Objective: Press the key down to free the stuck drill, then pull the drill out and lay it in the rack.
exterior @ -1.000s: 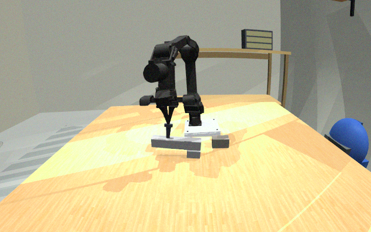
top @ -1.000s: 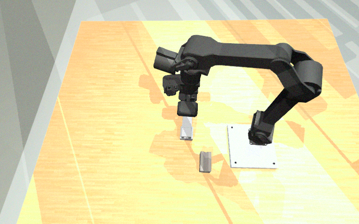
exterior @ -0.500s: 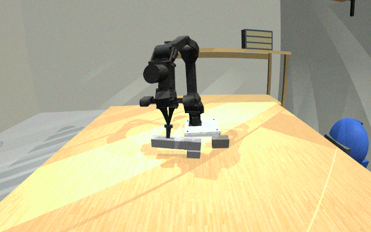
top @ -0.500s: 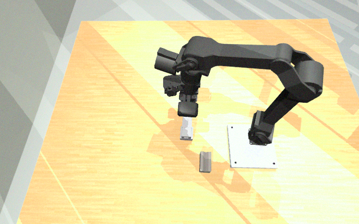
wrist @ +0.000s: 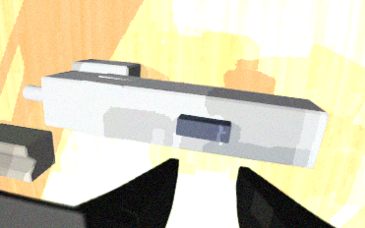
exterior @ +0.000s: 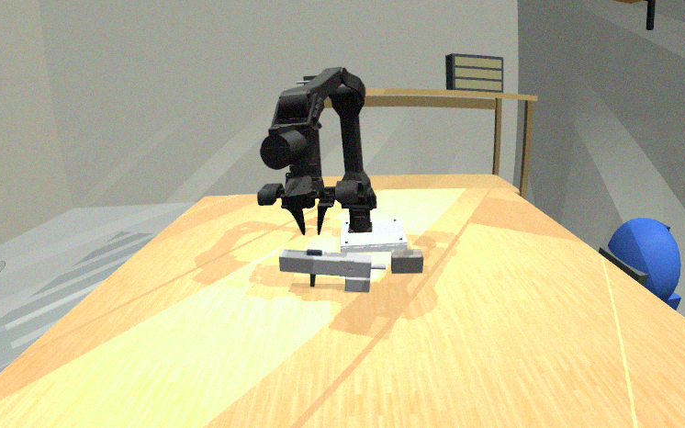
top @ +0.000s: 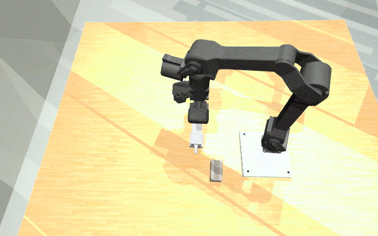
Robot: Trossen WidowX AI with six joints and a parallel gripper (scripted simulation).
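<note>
My gripper tip is now 8 cm to the right of the drill, 6 cm above it and 1 cm short of it. Round my gripper tip: grey rack 20 cm to the left, 10 cm below, 7 cm behind; dark key 6 cm below, 1 cm ahead; grey housing 7 cm below, 3 cm to the left, 1 cm ahead.
</note>
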